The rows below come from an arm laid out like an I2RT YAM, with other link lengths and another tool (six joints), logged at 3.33 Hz.
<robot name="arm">
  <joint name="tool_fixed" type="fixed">
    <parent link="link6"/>
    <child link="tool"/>
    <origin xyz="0.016 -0.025 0.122" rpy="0.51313 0 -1.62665"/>
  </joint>
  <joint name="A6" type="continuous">
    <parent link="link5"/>
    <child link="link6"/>
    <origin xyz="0 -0.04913 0.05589" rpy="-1.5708 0 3.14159"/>
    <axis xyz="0 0 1"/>
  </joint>
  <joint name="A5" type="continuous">
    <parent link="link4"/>
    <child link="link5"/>
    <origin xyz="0.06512 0.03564 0.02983" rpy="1.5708 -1.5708 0"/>
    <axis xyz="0 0 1"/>
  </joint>
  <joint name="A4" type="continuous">
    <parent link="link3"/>
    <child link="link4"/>
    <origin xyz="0.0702 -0.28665 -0.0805" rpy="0 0 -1.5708"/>
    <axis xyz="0 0 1"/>
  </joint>
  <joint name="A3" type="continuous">
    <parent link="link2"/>
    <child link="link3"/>
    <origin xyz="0.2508 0 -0.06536" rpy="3.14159 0 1.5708"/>
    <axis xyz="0 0 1"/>
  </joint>
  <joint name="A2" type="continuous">
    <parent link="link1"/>
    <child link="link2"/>
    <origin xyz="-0.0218 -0.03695 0.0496" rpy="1.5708 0 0"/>
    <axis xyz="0 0 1"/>
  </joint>
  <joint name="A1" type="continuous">
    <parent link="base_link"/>
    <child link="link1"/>
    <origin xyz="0 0 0.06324" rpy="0 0 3.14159"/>
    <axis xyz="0 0 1"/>
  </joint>
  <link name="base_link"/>
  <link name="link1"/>
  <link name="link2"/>
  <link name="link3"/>
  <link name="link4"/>
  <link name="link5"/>
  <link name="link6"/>
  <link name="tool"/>
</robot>
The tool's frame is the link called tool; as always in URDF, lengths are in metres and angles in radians. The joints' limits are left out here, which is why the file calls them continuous.
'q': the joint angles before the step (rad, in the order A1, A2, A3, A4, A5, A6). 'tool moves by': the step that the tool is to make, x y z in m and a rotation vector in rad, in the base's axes. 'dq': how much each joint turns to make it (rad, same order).
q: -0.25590 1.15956 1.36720 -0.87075 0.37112 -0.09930
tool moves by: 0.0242 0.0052 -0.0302 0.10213 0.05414 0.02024
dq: -0.00761 0.11144 0.02178 -0.00490 -0.07641 0.04879
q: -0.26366 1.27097 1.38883 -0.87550 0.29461 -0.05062
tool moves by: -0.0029 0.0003 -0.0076 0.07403 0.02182 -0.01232
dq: -0.03170 0.02089 0.01615 -0.04549 -0.05967 0.03369
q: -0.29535 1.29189 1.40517 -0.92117 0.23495 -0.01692
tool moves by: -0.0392 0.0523 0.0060 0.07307 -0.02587 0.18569
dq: 0.04375 -0.19210 -0.10522 -0.07400 -0.15432 -0.04877
